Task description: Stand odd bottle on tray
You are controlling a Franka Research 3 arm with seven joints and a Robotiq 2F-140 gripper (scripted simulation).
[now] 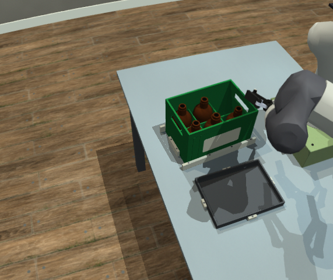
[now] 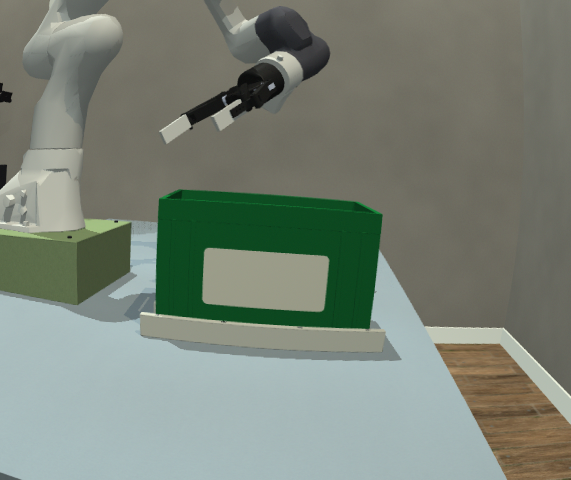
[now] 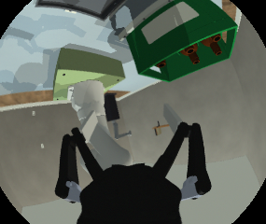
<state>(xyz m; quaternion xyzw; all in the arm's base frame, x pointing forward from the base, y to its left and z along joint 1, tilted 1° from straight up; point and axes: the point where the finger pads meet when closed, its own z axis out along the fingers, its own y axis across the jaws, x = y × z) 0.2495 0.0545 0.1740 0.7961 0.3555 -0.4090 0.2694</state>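
The bottle is 19 cm below my hand, 18 cm to the right of it and 17 cm ahead of it. Also, from my hand: dark tray: 26 cm below, 14 cm to the left, 14 cm ahead; then green crate: 19 cm below, 16 cm ahead, 13 cm to the right.
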